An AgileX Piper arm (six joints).
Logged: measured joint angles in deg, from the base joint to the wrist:
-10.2 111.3 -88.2 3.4 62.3 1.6
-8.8 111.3 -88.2 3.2 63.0 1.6
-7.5 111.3 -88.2 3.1 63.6 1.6
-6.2 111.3 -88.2 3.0 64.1 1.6
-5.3 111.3 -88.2 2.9 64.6 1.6
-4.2 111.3 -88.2 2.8 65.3 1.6
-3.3 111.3 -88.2 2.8 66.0 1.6
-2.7 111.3 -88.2 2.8 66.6 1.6
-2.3 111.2 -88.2 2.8 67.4 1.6
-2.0 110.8 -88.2 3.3 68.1 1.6
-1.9 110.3 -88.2 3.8 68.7 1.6
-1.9 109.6 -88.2 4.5 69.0 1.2
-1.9 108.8 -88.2 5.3 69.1 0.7
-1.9 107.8 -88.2 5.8 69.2 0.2
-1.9 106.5 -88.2 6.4 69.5 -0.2
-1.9 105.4 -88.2 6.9 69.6 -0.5
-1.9 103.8 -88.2 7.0 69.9 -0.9
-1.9 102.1 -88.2 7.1 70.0 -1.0
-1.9 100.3 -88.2 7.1 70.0 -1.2
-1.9 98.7 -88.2 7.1 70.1 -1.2
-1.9 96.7 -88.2 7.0 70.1 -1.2
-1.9 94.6 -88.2 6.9 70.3 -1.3
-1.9 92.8 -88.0 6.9 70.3 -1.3
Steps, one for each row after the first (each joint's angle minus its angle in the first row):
1.4 0.0 0.0 -0.2 0.7 0.0
2.7 0.0 0.0 -0.3 1.3 0.0
4.0 0.0 0.0 -0.4 1.8 0.0
4.9 0.0 0.0 -0.5 2.3 0.0
6.0 0.0 0.0 -0.6 3.0 0.0
6.9 0.0 0.0 -0.6 3.7 0.0
7.5 0.0 0.0 -0.6 4.3 0.0
7.9 -0.1 0.0 -0.6 5.1 0.0
8.2 -0.5 0.0 -0.1 5.8 0.0
8.3 -1.0 0.0 0.4 6.4 0.0
8.3 -1.7 0.0 1.1 6.7 -0.4
8.3 -2.5 0.0 1.9 6.8 -0.9
8.3 -3.5 0.0 2.4 6.9 -1.4
8.3 -4.8 0.0 3.0 7.2 -1.8
8.3 -5.9 0.0 3.5 7.3 -2.1
8.3 -7.5 0.0 3.6 7.6 -2.5
8.3 -9.2 0.0 3.7 7.7 -2.6
8.3 -11.0 0.0 3.7 7.7 -2.8
8.3 -12.6 0.0 3.7 7.8 -2.8
8.3 -14.6 0.0 3.6 7.8 -2.8
8.3 -16.7 0.0 3.5 8.0 -2.9
8.3 -18.5 0.2 3.5 8.0 -2.9

